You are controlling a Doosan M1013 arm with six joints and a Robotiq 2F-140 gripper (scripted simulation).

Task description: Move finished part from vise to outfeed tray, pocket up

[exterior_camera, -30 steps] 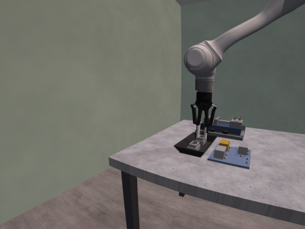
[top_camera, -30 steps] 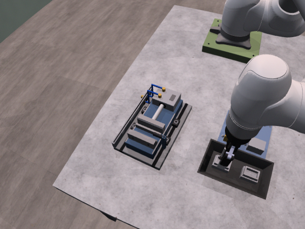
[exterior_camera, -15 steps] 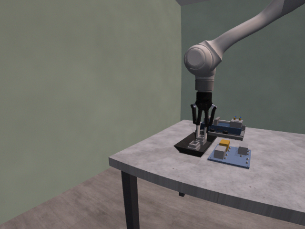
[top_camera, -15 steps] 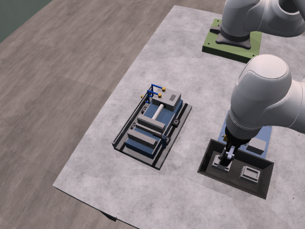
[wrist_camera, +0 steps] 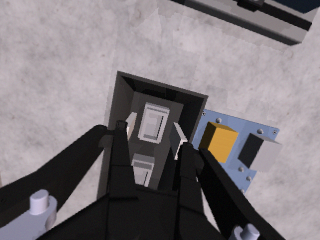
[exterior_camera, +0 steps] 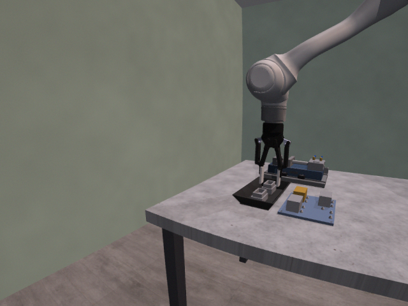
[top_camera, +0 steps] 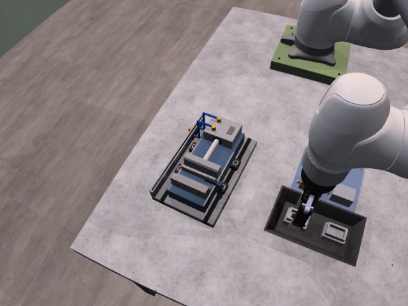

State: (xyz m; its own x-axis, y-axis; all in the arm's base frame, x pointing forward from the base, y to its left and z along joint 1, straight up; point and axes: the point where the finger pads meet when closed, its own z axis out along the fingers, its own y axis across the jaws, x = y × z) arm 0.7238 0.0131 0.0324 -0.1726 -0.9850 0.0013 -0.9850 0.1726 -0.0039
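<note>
Right now the yellow block is 12 cm behind my hand, 3 cm to the left of it and 4 cm below it. Also, from my hand: blue fixture plate 15 cm behind, 8 cm to the left, 7 cm below.
</note>
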